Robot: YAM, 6 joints.
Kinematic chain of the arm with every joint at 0, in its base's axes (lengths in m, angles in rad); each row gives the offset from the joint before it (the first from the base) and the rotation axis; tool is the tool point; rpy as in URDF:
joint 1: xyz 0 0 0.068 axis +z
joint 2: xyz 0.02 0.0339 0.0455 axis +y
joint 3: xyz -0.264 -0.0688 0 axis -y
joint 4: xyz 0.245 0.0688 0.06 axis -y
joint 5: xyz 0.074 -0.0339 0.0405 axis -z
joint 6: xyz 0.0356 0 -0.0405 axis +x
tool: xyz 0 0 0 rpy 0 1.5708 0
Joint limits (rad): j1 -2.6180..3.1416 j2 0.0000..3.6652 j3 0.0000..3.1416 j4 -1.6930..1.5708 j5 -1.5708..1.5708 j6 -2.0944..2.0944
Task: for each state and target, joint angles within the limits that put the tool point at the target. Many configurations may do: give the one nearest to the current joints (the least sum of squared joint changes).
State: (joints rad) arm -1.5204 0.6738 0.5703 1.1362 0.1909 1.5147
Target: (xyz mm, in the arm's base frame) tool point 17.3 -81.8 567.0
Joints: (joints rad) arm -1.3223 0.9025 1.2413 1.0851 0.0942 1.5147
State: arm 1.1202 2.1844 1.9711 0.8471 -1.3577 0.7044
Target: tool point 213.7 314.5 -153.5
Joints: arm 0.8823 2.9694 1.3553 0.6921 -1.3610 0.7044
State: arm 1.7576 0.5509 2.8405 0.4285 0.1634 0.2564
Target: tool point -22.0 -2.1 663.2
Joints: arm 1.8366 0.9859 1.9671 0.1533 -0.6583 0.2564
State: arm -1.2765 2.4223 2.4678 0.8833 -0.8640 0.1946
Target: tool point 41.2 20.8 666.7
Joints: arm -1.8821 1.7305 3.1277 1.2596 -1.1752 0.1946
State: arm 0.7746 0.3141 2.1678 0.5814 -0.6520 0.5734
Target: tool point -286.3 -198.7 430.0
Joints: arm 0.6907 0.0000 1.4773 0.8748 -0.9636 0.5734
